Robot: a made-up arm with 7 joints. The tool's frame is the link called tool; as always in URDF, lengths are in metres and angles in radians. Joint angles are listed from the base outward.
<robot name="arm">
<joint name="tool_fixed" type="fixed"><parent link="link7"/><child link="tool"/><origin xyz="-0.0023 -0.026 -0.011" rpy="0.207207 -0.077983 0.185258"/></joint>
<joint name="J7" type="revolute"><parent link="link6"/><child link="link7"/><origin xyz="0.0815 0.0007 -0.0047"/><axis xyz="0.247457 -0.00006 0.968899"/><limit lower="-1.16" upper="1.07"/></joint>
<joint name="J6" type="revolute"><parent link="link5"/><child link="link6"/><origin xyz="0.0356 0.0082 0.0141"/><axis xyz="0.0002 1 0.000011"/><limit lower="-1.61" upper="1.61"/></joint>
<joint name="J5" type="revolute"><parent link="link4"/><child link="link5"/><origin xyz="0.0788 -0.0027 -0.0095"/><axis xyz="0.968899 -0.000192 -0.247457"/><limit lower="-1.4" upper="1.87"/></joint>
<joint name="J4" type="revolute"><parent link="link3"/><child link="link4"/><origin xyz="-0.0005 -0.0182 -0.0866"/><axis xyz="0.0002 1 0.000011"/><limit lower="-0.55" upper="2.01"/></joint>
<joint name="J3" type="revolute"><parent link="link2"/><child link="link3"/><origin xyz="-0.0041 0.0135 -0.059"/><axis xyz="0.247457 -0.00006 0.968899"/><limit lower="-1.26" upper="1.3"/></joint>
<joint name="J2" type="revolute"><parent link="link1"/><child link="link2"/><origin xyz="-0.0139 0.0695 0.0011"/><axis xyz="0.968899 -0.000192 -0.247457"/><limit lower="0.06" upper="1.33"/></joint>
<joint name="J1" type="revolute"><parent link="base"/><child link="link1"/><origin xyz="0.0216 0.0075 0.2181"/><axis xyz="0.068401 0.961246 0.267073"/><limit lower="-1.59" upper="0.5"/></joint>
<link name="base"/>
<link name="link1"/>
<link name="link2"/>
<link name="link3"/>
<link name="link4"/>
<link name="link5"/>
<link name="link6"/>
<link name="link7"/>
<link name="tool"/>
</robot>
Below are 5 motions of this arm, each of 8 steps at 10 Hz.
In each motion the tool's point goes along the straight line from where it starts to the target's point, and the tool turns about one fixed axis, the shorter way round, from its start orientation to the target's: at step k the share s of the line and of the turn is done. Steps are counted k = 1, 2, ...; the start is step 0. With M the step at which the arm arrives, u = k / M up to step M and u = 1 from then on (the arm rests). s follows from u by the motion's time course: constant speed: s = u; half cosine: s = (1 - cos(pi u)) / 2; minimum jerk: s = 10 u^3 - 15 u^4 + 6 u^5.
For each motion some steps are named. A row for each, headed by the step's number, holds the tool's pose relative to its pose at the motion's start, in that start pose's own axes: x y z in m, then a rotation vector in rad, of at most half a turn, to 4 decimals.
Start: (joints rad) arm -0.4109 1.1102 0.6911 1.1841 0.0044 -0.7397 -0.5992
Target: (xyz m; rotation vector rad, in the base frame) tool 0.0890 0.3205 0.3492 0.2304 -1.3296 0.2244
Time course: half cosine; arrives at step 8
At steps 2, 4, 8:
2: -0.0071 0.0233 0.0130 -0.1132 -0.1205 0.0832
4: -0.0241 0.0797 0.0443 -0.3865 -0.4114 0.2841
8: -0.0482 0.1593 0.0885 -0.7730 -0.8228 0.5681

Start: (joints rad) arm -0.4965 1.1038 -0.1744 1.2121 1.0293 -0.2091 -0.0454
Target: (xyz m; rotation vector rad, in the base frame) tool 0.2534 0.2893 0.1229 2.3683 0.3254 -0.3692
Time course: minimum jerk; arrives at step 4
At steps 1, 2, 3, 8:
1: -0.0006 0.0101 -0.0038 0.0298 0.0038 0.0314
2: -0.0029 0.0489 -0.0181 0.1441 0.0183 0.1516
3: -0.0051 0.0877 -0.0325 0.2584 0.0328 0.2719
8: -0.0057 0.0979 -0.0363 0.2882 0.0366 0.3033

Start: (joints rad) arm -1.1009 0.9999 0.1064 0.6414 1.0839 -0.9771 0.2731
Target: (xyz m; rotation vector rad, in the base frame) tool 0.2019 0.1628 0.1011 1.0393 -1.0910 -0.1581
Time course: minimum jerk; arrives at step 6
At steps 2, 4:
2: -0.0259 0.0003 0.0285 -0.1566 0.0829 0.0501
4: -0.0973 0.0011 0.1073 -0.5897 0.3119 0.1886

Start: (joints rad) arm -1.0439 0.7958 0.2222 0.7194 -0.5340 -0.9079 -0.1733
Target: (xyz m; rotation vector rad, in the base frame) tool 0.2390 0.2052 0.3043 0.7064 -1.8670 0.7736
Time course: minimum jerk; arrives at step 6
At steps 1, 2, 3, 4, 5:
1: 0.0001 0.0012 0.0005 0.0132 -0.0166 0.0018
2: 0.0004 0.0069 0.0027 0.0781 -0.0981 0.0107
3: 0.0009 0.0165 0.0065 0.1860 -0.2337 0.0254
4: 0.0014 0.0261 0.0103 0.2939 -0.3693 0.0401
5: 0.0017 0.0319 0.0126 0.3587 -0.4508 0.0490

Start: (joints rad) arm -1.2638 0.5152 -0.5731 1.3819 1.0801 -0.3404 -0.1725
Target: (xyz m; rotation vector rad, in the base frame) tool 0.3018 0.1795 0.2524 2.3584 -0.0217 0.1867
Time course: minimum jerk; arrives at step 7
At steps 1, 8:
1: -0.0037 0.0022 -0.0023 0.0081 0.0194 0.0061
8: -0.1590 0.0964 -0.1008 0.3488 0.8330 0.2633

